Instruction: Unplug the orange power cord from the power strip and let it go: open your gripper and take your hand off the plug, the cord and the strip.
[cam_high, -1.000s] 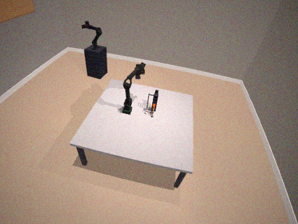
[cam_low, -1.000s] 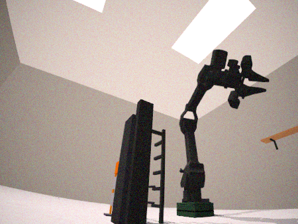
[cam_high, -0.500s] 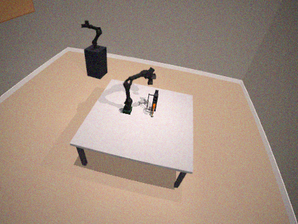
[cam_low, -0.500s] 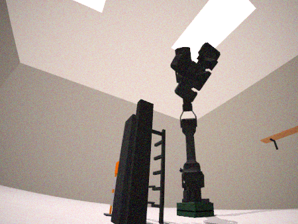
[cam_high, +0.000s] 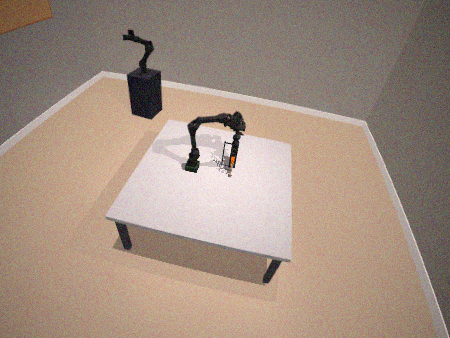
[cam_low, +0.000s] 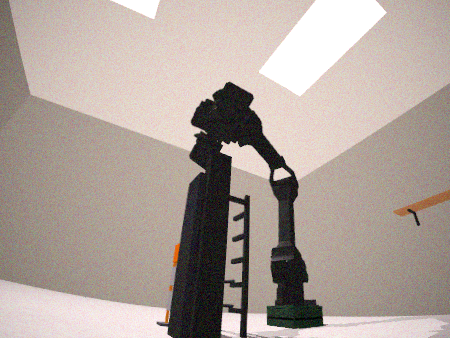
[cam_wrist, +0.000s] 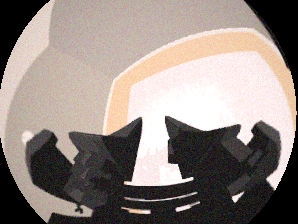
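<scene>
My gripper tip is 18 cm above the orange plug, 12 cm to the left of it and 4 cm past it.
</scene>
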